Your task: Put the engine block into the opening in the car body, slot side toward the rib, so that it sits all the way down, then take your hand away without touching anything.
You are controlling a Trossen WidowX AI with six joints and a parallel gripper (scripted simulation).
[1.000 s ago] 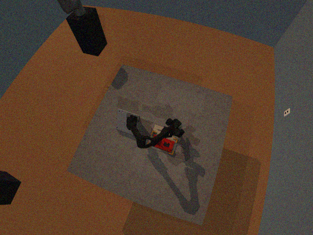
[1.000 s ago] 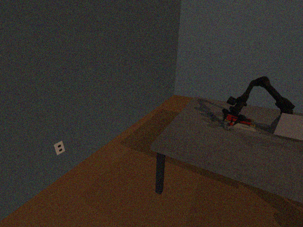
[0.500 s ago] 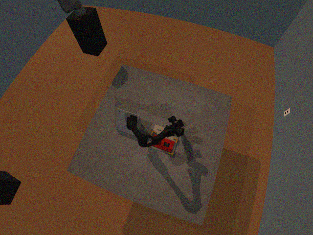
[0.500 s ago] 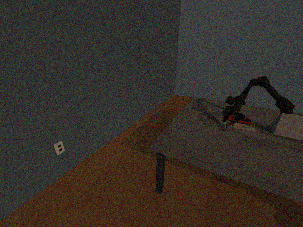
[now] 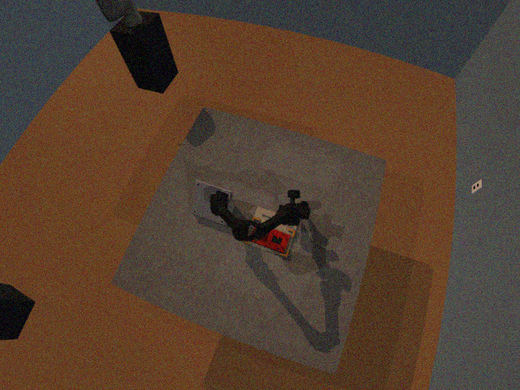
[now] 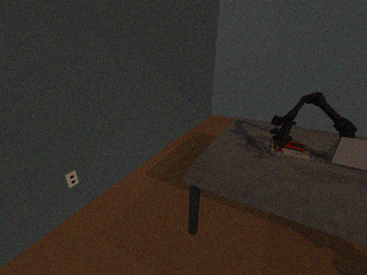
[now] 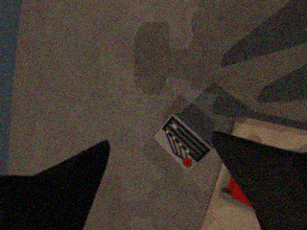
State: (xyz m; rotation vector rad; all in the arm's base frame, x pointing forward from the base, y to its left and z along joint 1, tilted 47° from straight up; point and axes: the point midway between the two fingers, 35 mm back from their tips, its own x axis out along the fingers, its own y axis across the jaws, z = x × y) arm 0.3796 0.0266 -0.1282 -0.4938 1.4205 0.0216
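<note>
Now: gripper tip 40 mm above the engine block and 10 mm to the left of it.
</note>
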